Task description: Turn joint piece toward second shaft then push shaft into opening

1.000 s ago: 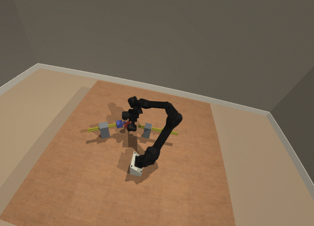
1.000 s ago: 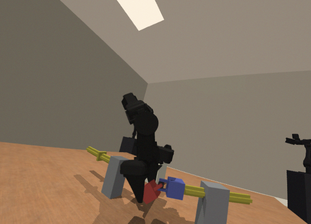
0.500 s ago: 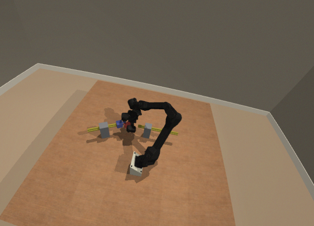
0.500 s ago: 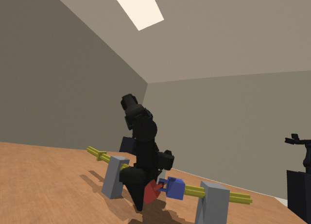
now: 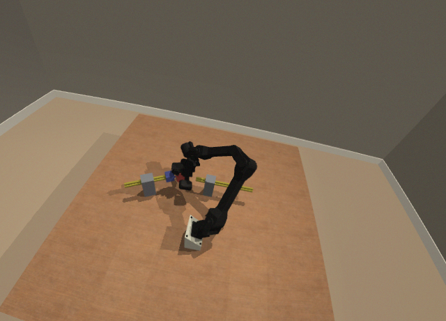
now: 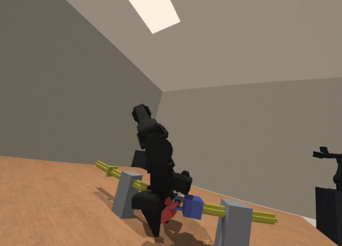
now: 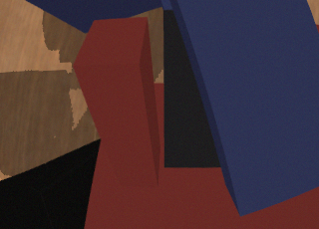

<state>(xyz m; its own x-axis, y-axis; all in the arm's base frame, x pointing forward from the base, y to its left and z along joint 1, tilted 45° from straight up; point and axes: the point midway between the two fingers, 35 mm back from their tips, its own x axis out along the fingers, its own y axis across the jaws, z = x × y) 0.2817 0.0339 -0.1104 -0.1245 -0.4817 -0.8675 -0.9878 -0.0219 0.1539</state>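
My gripper tip is now 5 cm below the red joint piece.
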